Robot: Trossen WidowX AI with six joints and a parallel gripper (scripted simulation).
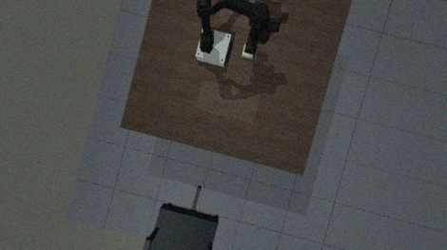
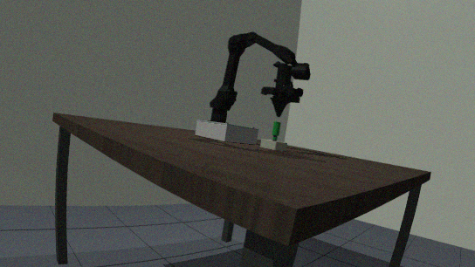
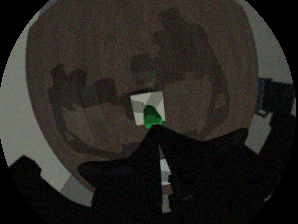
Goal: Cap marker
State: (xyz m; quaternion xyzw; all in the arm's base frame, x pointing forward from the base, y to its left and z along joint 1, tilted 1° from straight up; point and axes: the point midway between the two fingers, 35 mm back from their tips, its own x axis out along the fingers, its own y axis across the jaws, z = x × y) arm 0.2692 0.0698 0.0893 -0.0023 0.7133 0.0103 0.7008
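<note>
The green cap is 5 cm below my gripper tip. Also, from my gripper tip: white holder block: 11 cm below.
</note>
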